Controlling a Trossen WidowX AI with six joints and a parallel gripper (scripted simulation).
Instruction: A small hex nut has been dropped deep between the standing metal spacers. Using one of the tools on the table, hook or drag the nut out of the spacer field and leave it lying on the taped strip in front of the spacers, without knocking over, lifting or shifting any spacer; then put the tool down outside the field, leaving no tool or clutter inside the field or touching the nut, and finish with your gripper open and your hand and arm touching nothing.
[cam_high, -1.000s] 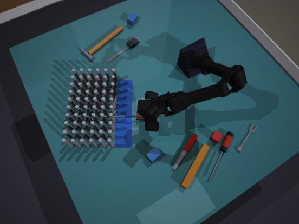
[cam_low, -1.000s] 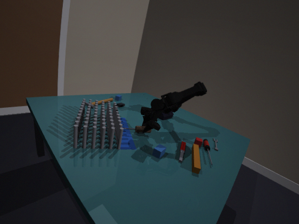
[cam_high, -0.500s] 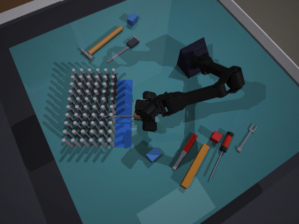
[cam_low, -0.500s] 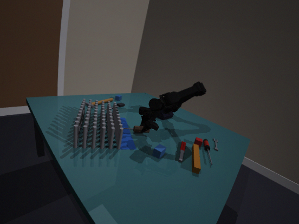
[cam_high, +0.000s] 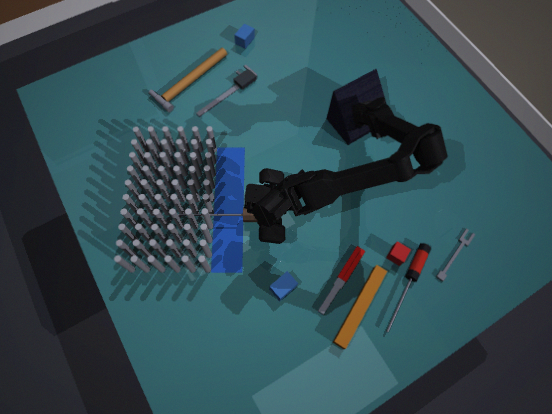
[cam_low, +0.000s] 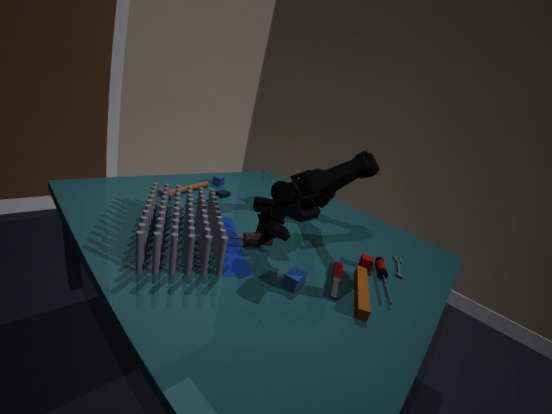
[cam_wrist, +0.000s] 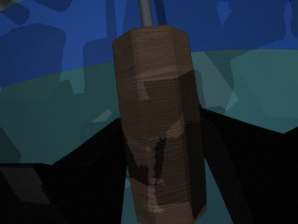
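My gripper tip is 7 cm to the left of the blue taped strip, 6 cm short of it and 3 cm above it. Round my gripper tip: orange bar 31 cm to the left, 14 cm behind, 1 cm below; then red cube 29 cm behind, 23 cm to the left, 1 cm below; then small fork tool 44 cm behind, 30 cm to the left, 2 cm below.
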